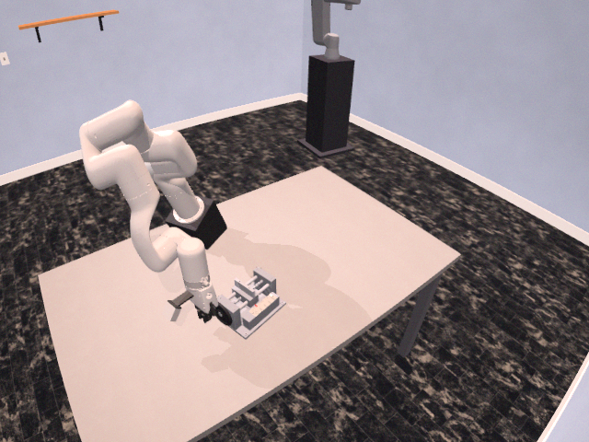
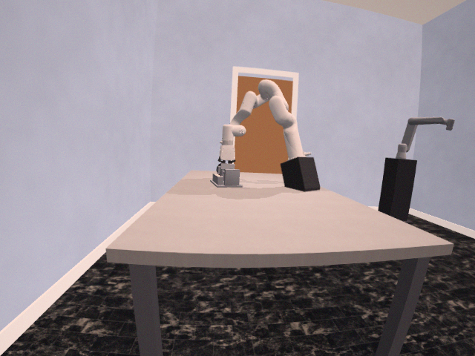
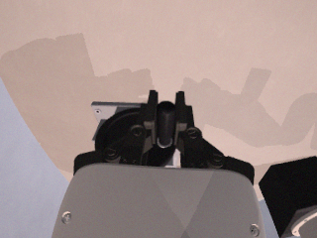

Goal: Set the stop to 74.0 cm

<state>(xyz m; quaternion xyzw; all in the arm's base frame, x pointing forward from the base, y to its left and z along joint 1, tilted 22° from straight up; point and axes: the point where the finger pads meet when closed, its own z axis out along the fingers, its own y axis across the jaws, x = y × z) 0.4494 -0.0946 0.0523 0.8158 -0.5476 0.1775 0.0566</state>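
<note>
The sliding stop block lies 10 mm behind my hand, 150 mm to the left of it and 10 mm above it. The rest, counted from my hand: handwheel knob (10 mm to the left); black handwheel (30 mm to the left).
</note>
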